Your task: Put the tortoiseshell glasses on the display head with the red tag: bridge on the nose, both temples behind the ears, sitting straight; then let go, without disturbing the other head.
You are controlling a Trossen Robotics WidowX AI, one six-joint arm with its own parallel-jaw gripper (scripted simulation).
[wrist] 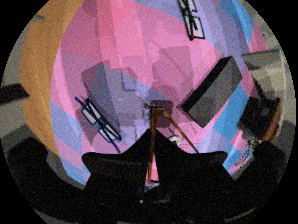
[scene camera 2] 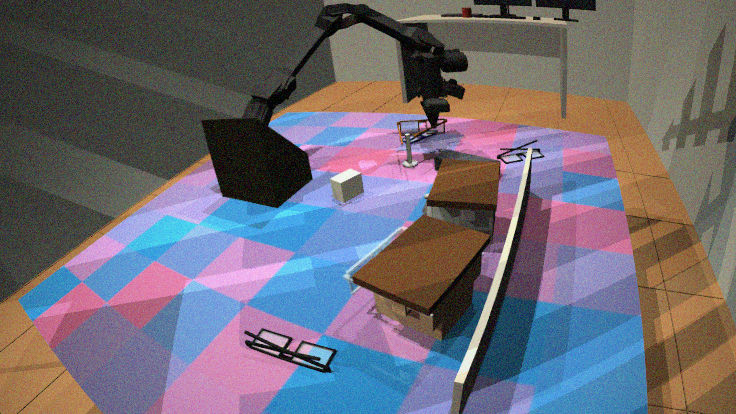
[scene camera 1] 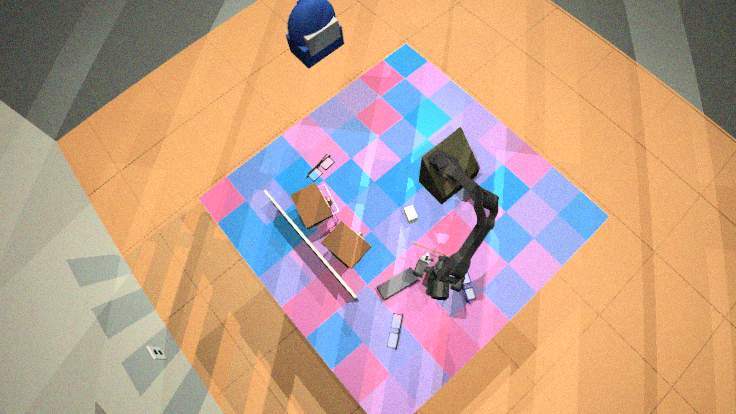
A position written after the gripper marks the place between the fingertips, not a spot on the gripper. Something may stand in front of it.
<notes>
In view: the gripper [scene camera 2: 433,128], a white cube [scene camera 2: 348,184], a dark slab [wrist: 210,96] and a long white bar [wrist: 258,63].
The gripper shows as well in the wrist view [wrist: 151,131]. The wrist view misses the white cube, which is hidden by the gripper.
</notes>
